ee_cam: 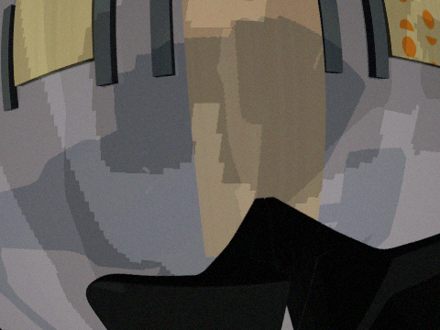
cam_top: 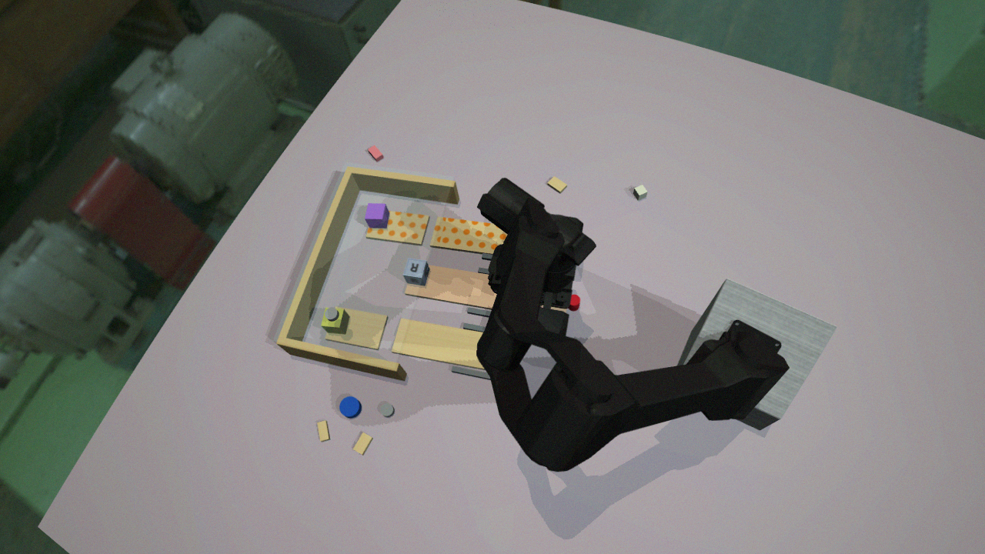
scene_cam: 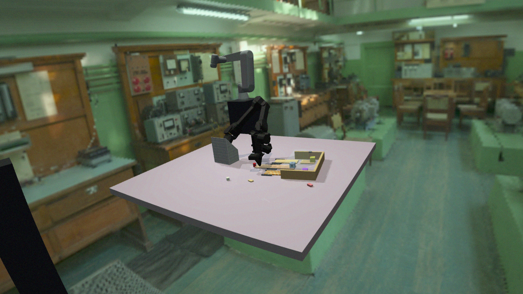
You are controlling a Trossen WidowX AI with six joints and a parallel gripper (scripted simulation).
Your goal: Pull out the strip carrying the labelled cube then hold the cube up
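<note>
Now: gripper tip 9 cm short of the one-piece strip and 3 cm to the right of it. The rest, counted from my gripper tip: blue disc 29 cm to the left, 17 cm ahead; red knob 3 cm behind, 1 cm to the right, 1 cm above; white cube 24 cm to the right, 4 cm behind.
</note>
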